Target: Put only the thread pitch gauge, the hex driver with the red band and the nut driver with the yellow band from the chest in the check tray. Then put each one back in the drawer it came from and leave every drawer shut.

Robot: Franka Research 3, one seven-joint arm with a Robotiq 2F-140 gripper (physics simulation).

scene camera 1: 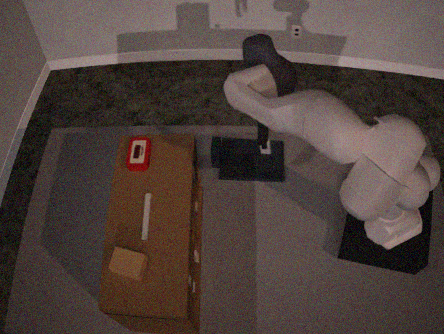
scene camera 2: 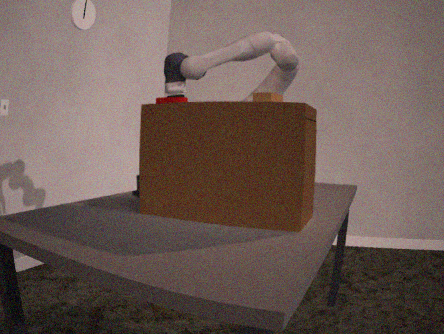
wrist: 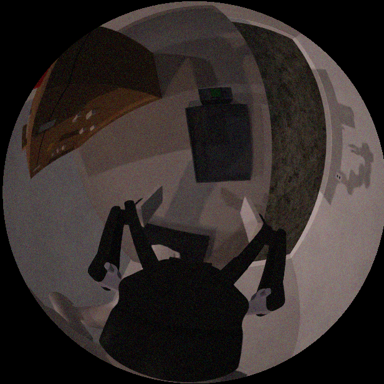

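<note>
The brown chest (scene camera 1: 165, 200) (scene camera 2: 225, 165) (wrist: 127, 65) stands on the table, its handled drawer fronts facing the arm's side. I cannot tell whether every drawer is fully shut. The dark check tray (scene camera 1: 240, 167) (wrist: 222, 145) lies beside the chest; I can make out no tool on it. The thread pitch gauge, the hex driver and the nut driver do not show in these views. My gripper (wrist: 202, 199) is open and empty, pointing down above the table near the tray. In scene camera 1 the arm hides most of it; in scene camera 2 the chest hides its fingers.
A small dark box with a green display (scene camera 1: 216, 152) (wrist: 216, 94) stands at the tray's end. On the chest top are a red device (scene camera 1: 138, 154) (scene camera 2: 171, 100), a white bar (scene camera 1: 146, 216) and a light wooden block (scene camera 1: 128, 263) (scene camera 2: 267, 97). The arm's black base plate (scene camera 1: 385, 257) is on the table.
</note>
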